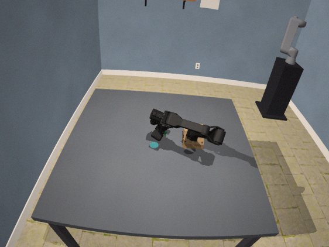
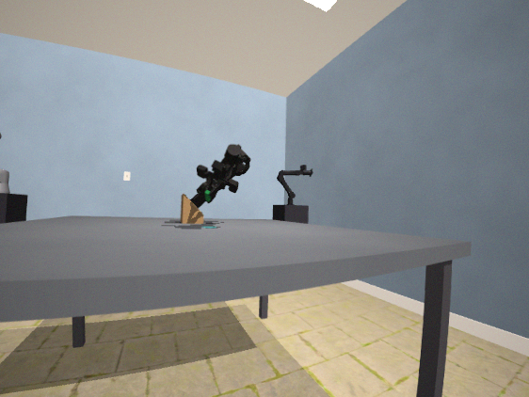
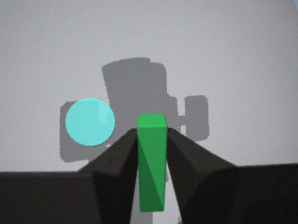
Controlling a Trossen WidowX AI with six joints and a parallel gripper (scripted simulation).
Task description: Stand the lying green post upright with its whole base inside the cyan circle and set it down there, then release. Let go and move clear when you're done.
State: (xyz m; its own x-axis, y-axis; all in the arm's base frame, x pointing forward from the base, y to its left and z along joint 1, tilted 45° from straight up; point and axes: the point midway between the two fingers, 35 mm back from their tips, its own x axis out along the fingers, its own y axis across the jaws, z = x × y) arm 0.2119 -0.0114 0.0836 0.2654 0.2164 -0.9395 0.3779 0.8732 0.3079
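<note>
Right now the cyan circle is 3 cm ahead of my hand, 1 cm to the right of it and 16 cm below it. Also, from my hand: green post (1 cm behind, 1 cm to the right, 3 cm below).
</note>
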